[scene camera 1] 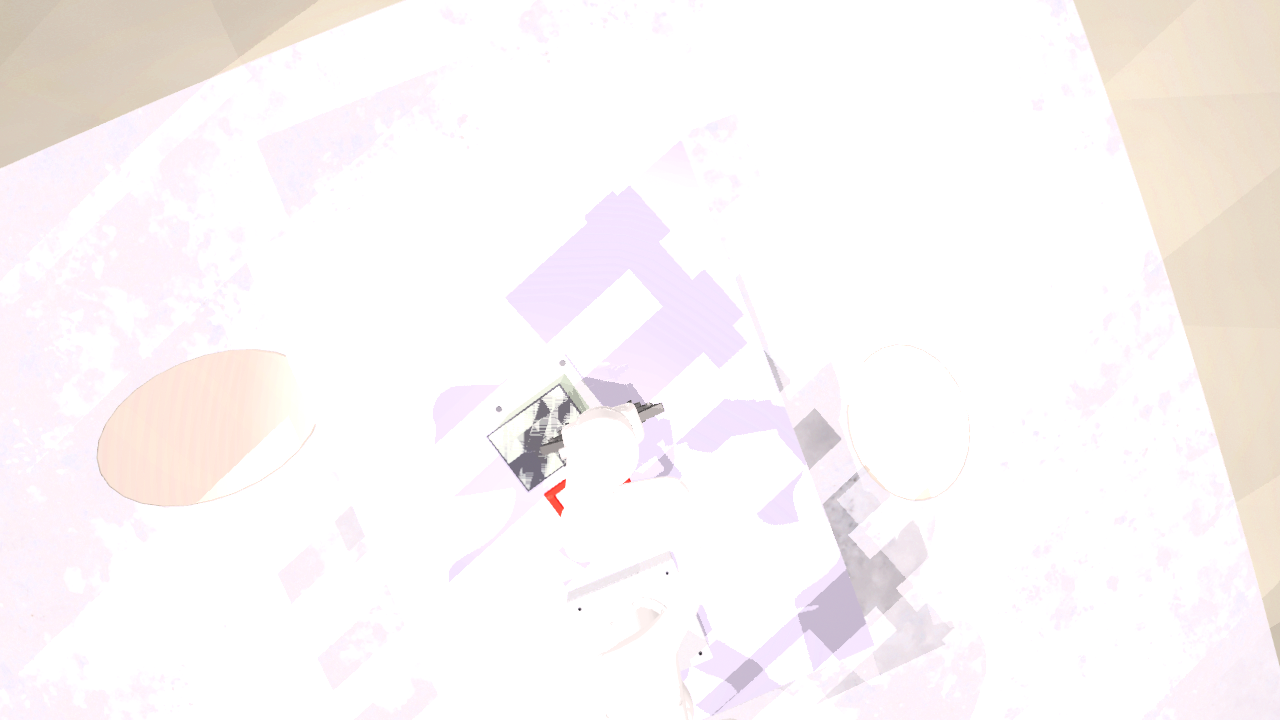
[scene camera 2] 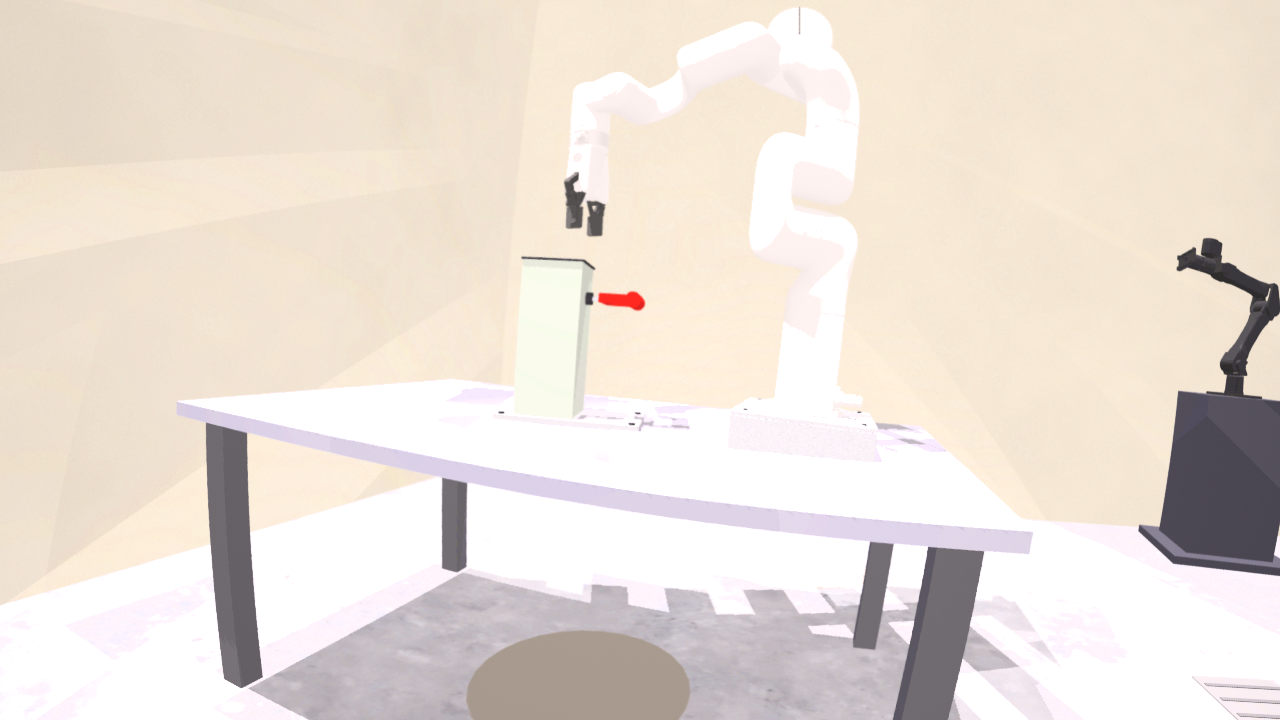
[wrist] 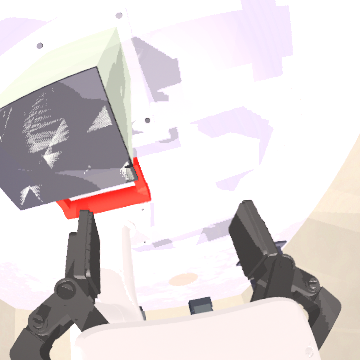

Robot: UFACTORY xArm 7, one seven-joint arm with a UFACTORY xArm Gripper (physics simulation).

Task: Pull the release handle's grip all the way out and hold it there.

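Note:
The release handle's red grip (scene camera 1: pixel 554 497) (scene camera 2: pixel 619 300) (wrist: pixel 107 202) is a flat rectangular loop that sticks out from the upper side of a tall pale green box (scene camera 2: pixel 550 340) (wrist: pixel 117 90) with a dark top. In scene camera 1 the arm hides most of the grip. In the wrist view the box top hides part of it. My gripper (scene camera 1: pixel 601 428) (scene camera 2: pixel 584 227) (wrist: pixel 167 219) is open and empty, pointing down, above the level of the box top and apart from the grip. In the wrist view the grip lies beyond the left fingertip.
The box stands on a thin bolted base plate (scene camera 2: pixel 608 423) on the white table (scene camera 2: pixel 895 501). My arm's base block (scene camera 2: pixel 801 437) is on the same table, on the grip's side of the box. A small black arm (scene camera 2: pixel 1244 335) stands on a dark pedestal (scene camera 2: pixel 1221 474) beyond the table.

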